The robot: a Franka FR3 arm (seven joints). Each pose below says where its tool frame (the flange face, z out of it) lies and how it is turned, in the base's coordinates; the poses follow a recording.
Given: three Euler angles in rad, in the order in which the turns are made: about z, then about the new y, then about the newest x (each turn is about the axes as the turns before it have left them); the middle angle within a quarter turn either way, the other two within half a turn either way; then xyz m.
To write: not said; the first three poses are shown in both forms.
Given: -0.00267 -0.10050 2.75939 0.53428 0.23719 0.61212
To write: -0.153 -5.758 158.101 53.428 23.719 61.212
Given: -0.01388 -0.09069 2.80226 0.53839 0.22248 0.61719
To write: -0.795 -5.196 160.558 53.839 22.248 61.719
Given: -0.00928 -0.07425 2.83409 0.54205 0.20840 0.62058
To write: -0.532 -4.254 162.381 54.205 20.840 62.058
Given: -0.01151 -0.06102 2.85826 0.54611 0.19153 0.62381
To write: -0.659 -3.496 163.766 54.611 19.153 62.381
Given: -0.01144 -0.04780 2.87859 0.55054 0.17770 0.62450
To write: -0.655 -2.739 164.931 55.054 17.770 62.450
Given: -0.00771 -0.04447 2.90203 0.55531 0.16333 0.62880
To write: -0.442 -2.548 166.274 55.531 16.333 62.880
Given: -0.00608 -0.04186 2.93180 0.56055 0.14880 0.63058
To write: -0.348 -2.398 167.980 56.055 14.880 63.058
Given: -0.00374 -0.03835 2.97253 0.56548 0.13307 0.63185
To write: -0.214 -2.197 170.313 56.548 13.307 63.185
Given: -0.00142 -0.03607 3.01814 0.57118 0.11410 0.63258
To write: -0.081 -2.067 172.927 57.118 11.410 63.258
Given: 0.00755 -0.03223 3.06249 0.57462 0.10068 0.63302
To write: 0.433 -1.847 175.468 57.462 10.068 63.302
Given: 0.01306 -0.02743 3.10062 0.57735 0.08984 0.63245
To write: 0.748 -1.572 177.652 57.735 8.984 63.245
